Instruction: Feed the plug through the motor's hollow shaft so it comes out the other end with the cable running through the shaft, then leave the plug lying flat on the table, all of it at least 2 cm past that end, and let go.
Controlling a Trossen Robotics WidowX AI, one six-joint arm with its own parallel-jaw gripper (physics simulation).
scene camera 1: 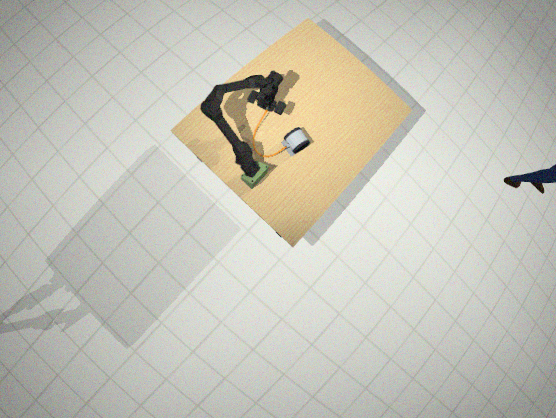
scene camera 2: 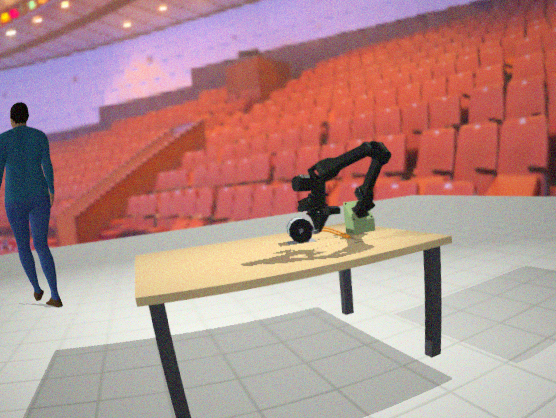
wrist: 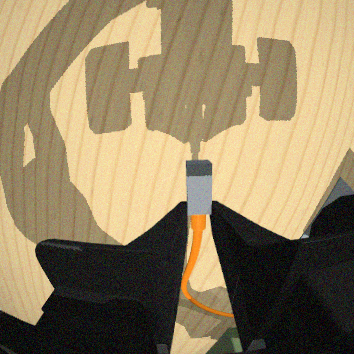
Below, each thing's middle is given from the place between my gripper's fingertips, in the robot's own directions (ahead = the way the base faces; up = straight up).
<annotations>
My hand is 1 cm short of the grey plug (wrist: pixel 198 172).
</annotations>
